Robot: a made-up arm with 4 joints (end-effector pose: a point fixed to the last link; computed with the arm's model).
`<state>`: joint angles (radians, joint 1 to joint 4).
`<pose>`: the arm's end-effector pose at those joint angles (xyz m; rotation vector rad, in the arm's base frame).
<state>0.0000 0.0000 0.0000 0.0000</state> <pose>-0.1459 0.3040 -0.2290 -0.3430 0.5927 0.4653</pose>
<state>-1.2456 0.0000 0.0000 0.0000</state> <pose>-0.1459 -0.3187 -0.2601 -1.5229 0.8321 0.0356</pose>
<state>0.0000 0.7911 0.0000 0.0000</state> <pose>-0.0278 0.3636 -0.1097 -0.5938 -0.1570 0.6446</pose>
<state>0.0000 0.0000 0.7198 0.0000</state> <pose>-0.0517 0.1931 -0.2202 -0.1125 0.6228 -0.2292</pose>
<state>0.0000 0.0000 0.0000 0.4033</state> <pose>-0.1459 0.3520 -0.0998 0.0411 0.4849 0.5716</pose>
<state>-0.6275 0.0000 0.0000 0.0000</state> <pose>-0.1459 -0.0049 -0.3449 -0.9394 0.7319 0.2687</pose>
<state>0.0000 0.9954 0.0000 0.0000</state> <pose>-0.0172 0.3846 -0.0688 -0.6506 -0.3553 0.6813</pose>
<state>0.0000 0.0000 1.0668 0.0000</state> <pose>-0.0396 0.1228 -0.2154 0.0042 0.6179 -0.5626</pose>
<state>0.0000 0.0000 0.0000 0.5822</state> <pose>-0.1459 0.3559 -0.0384 0.2116 0.4328 0.6138</pose>
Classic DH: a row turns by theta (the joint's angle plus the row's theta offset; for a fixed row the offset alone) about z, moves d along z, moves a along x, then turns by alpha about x. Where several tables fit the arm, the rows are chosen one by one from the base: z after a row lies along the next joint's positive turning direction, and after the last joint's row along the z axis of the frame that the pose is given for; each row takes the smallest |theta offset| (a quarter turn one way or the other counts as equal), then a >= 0, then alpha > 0; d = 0 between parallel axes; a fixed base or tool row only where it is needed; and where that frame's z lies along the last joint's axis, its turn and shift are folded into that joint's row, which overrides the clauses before.
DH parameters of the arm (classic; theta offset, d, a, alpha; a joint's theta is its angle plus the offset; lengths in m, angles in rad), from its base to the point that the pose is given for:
base (fixed): -1.5708 0.189 0.029 -1.5708
joint 1: 1.0942 -0.2536 0.0106 1.5853
joint 2: -1.5606 -0.1999 0.0005 -1.9815
joint 3: 1.5616 0.1433 -0.1226 -1.5557
joint 4: -0.4438 0.1114 0.3437 -1.1019
tool (fixed): -0.9623 -0.0183 0 0

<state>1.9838 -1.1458 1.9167 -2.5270</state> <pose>-0.5831 -0.3621 0.5422 1.5149 -1.3831 -1.7931</pose>
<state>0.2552 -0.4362 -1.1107 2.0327</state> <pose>-0.0331 0.1533 0.2628 2.1769 0.7942 1.3432</pose>
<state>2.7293 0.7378 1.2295 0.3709</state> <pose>0.0481 -0.2037 0.3699 3.0963 0.1926 -0.4557</pose>
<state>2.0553 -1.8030 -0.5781 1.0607</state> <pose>-0.1338 -0.0005 0.5526 -2.0205 -0.9887 -1.1296</pose>
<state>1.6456 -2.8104 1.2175 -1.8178</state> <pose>-0.1237 -0.4423 0.5354 1.4044 -0.6469 -1.4710</pose>
